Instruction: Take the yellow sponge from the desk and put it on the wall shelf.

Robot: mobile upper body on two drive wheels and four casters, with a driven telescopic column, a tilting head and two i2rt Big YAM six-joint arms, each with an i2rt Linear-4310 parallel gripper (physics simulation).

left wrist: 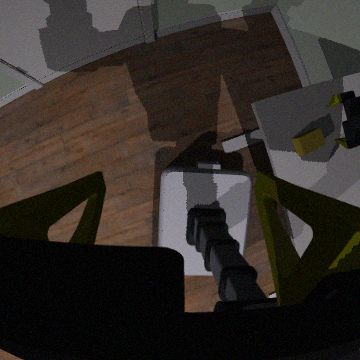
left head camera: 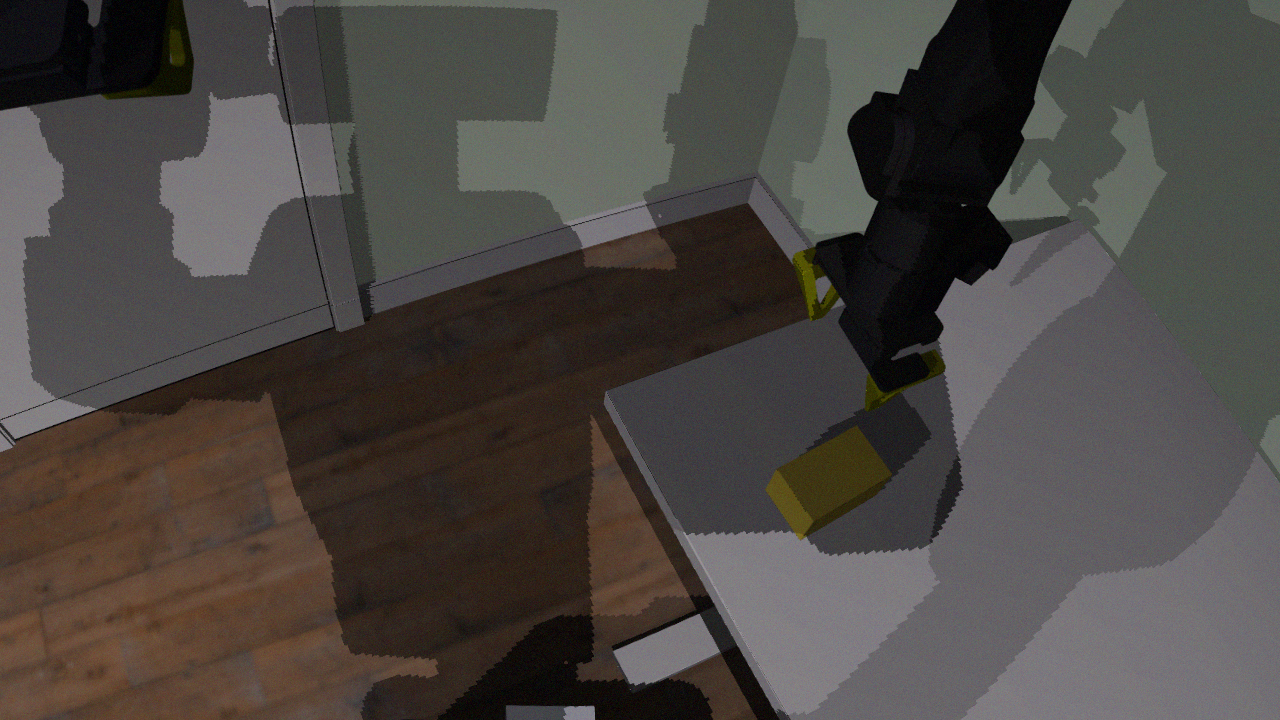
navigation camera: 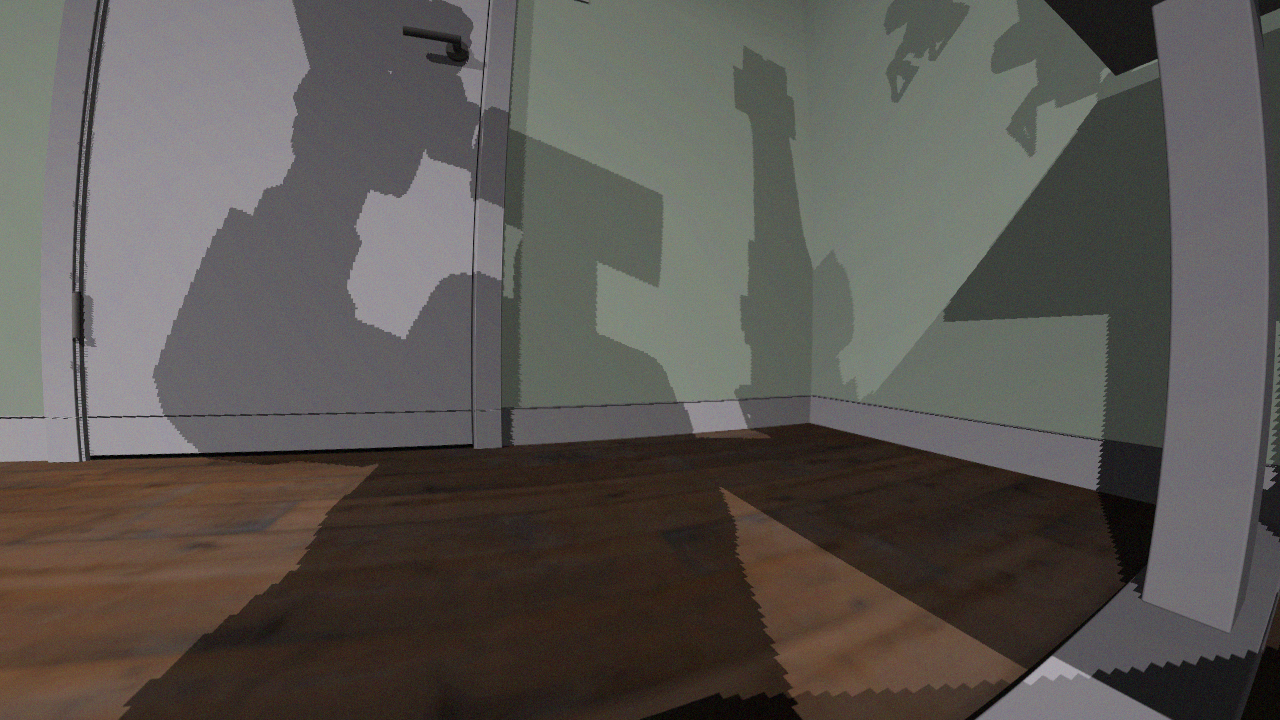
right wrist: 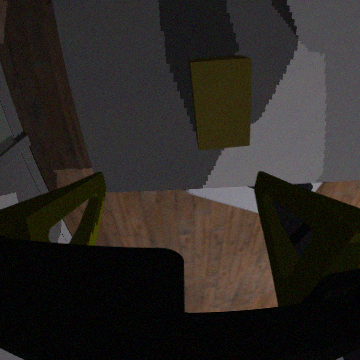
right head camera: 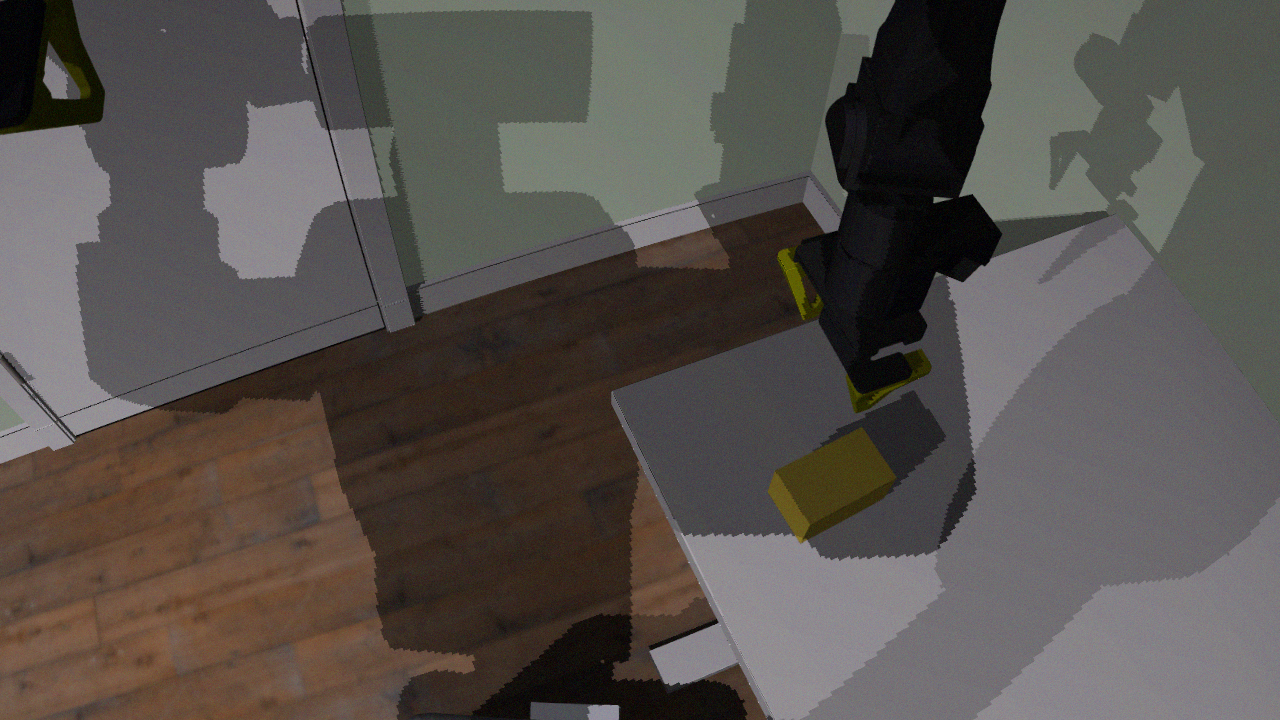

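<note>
The yellow sponge (left head camera: 832, 479) (right head camera: 832, 480) (left wrist: 310, 142) (right wrist: 222, 102) lies flat on the grey-white desk (left head camera: 859, 591) (right head camera: 877, 608) (right wrist: 125, 100), near its left corner in the head views. My right gripper (left head camera: 840, 363) (right head camera: 832, 364) (left wrist: 331, 122) (right wrist: 179, 179) is open and empty. It hangs above the desk, just beyond the sponge in the head views, with its fingers apart from it. My left gripper (left wrist: 179, 179) is open and empty, away from the desk; one of its fingers (left head camera: 181, 76) (right head camera: 93, 102) shows at the top left of the head views. The wall shelf does not show.
A white bar (left head camera: 666, 649) (right head camera: 693, 653) lies low beside the desk edge. A desk leg (navigation camera: 1208, 313) stands at the right of the navigation view, a door (navigation camera: 196, 161) at the left. The left wrist view shows the white base (left wrist: 172, 225) and a dark segmented column (left wrist: 215, 245).
</note>
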